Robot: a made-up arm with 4 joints. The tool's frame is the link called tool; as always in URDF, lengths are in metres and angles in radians. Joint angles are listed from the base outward. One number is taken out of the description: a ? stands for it. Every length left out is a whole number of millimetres.
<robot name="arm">
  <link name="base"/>
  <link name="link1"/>
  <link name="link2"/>
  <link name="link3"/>
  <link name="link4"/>
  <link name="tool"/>
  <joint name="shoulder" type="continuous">
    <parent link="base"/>
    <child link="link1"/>
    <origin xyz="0.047 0 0.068"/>
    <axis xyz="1 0 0"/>
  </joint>
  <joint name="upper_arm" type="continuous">
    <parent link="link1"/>
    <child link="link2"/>
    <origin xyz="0 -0.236 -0.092"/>
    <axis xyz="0 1 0"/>
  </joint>
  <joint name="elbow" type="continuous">
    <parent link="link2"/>
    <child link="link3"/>
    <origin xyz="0.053 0 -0.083"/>
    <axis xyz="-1 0 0"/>
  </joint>
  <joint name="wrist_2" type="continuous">
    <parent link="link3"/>
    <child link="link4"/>
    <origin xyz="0 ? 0.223"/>
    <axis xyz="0 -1 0"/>
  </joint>
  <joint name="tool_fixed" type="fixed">
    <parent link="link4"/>
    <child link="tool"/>
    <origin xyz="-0.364 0 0.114"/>
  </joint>
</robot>
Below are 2 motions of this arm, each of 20 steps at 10 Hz.
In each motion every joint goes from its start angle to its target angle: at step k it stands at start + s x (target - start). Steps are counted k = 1, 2, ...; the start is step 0. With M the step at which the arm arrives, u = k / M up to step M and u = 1 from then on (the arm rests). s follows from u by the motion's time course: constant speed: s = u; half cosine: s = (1 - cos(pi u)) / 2; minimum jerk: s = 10 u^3 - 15 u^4 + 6 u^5.
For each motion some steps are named. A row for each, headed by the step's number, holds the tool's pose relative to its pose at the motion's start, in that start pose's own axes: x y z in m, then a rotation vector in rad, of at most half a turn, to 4 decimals.
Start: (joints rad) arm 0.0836 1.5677 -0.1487 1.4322
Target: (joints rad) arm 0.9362 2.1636 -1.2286 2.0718
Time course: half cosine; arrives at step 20
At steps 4, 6, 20:
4: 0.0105 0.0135 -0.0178 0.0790 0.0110 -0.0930
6: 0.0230 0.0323 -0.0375 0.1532 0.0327 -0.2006
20: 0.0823 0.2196 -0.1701 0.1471 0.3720 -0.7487

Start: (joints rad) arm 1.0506 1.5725 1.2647 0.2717
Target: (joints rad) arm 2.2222 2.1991 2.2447 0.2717
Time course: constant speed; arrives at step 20
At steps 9, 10, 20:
9: -0.0478 -0.0482 -0.1668 -0.3981 -0.5035 0.4458
10: -0.0461 -0.0570 -0.1898 -0.4519 -0.5688 0.4828
20: 0.1026 -0.1715 -0.4059 -1.0652 -1.2969 0.6701

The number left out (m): 0.109
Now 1 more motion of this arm.
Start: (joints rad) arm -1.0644 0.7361 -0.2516 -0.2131
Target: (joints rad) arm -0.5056 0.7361 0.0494 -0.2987
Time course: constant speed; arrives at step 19
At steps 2, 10, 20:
2: 0.0117 -0.0090 -0.0030 0.0033 0.0182 0.0401
10: 0.0566 -0.0371 -0.0183 0.0131 0.0787 0.2029
20: 0.1007 -0.0552 -0.0403 0.0190 0.1221 0.3884

